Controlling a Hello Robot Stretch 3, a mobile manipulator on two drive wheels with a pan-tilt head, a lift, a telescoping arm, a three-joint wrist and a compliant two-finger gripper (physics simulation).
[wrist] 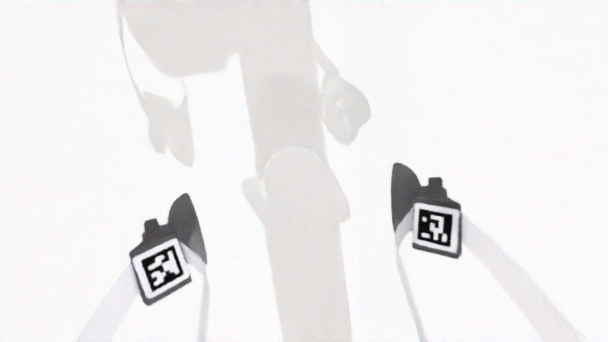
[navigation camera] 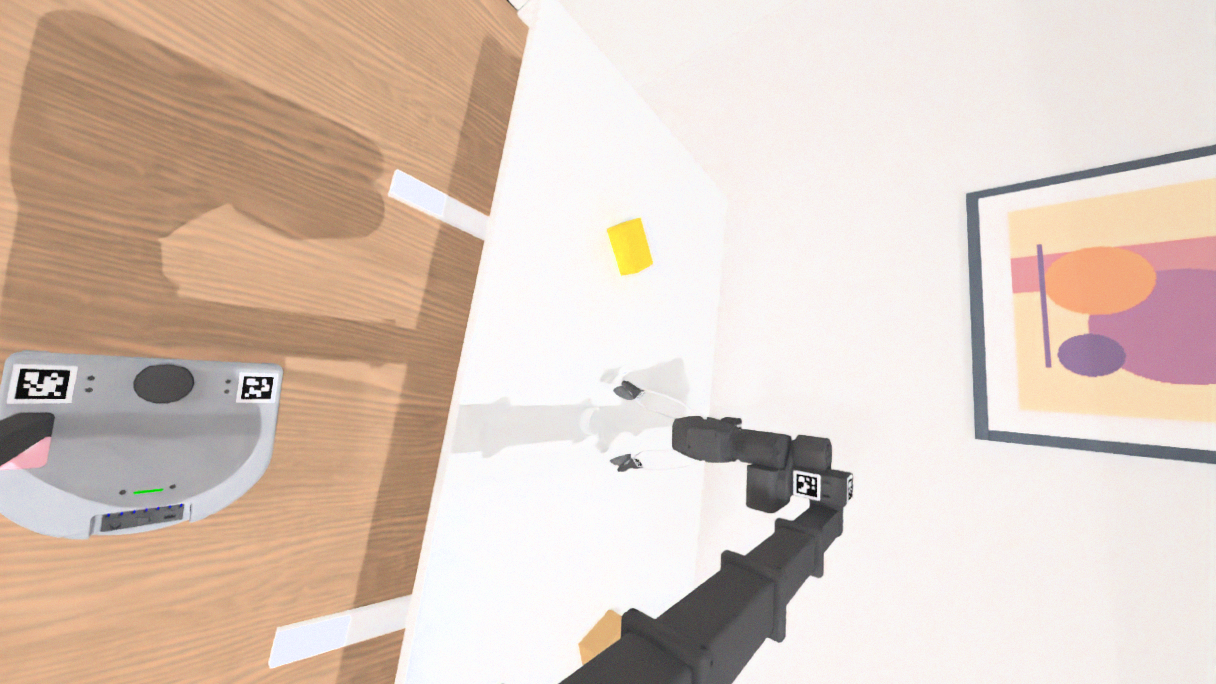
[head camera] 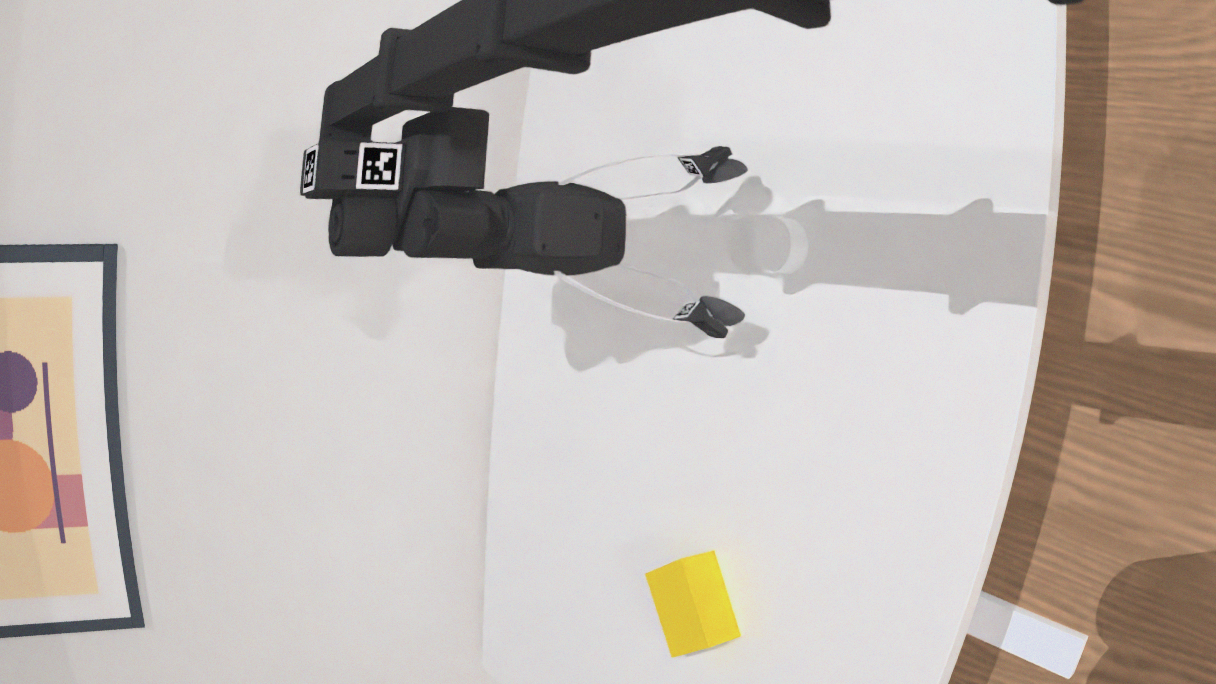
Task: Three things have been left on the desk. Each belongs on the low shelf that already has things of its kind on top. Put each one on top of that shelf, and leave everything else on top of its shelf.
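Pixels of known places: gripper, fingertip midpoint: (wrist: 296, 202) (navigation camera: 614, 424) (head camera: 739, 241); robot's base at its link origin: (navigation camera: 165, 381).
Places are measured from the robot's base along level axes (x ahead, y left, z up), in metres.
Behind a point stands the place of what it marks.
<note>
A yellow block (head camera: 693, 604) @[x 0.324, y -0.596, z 0.766 m] (navigation camera: 629, 246) @[x 0.327, y -0.591, z 0.764 m] lies on the white desk (head camera: 850, 476) @[x 0.171, y -0.459, z 0.721 m] (navigation camera: 544, 297) @[x 0.193, y -0.421, z 0.721 m]. An orange-tan block (navigation camera: 599, 639) @[x -0.420, y -0.584, z 0.749 m] is partly hidden behind my arm in the navigation view. A pale round thing (head camera: 790, 244) @[x -0.022, y -0.526, z 0.745 m] (navigation camera: 590, 421) @[x -0.019, y -0.529, z 0.745 m] (wrist: 295, 172) @[x -0.023, y -0.560, z 0.745 m] stands on the desk in my arm's shadow; its white surface blends with the desk and its shape is hard to tell. My gripper (head camera: 733, 240) @[x -0.021, y -0.550, z 0.785 m] (navigation camera: 619, 426) @[x -0.021, y -0.550, z 0.785 m] (wrist: 296, 202) @[x -0.021, y -0.550, z 0.785 m] is open and empty above the desk, close to the pale thing, which shows beyond and between the fingertips in the wrist view. The low shelves do not show.
My arm (head camera: 510, 42) @[x -0.084, y -0.325, z 1.136 m] (navigation camera: 722, 604) @[x -0.083, y -0.267, z 1.125 m] reaches across the desk to the wall (head camera: 297, 476) @[x 0.304, y -1.148, z 1.004 m] (navigation camera: 850, 212) @[x 0.547, y -1.182, z 1.049 m] behind it. A framed picture (head camera: 124, 510) @[x 0.336, y -1.129, z 1.285 m] (navigation camera: 979, 340) @[x 0.184, y -1.108, z 1.292 m] hangs there. My base (navigation camera: 161, 442) @[x -0.104, y -0.007, z 0.160 m] stands on the wooden floor. Pale bars (navigation camera: 416, 193) (navigation camera: 310, 639) stick out below the desk's front edge.
</note>
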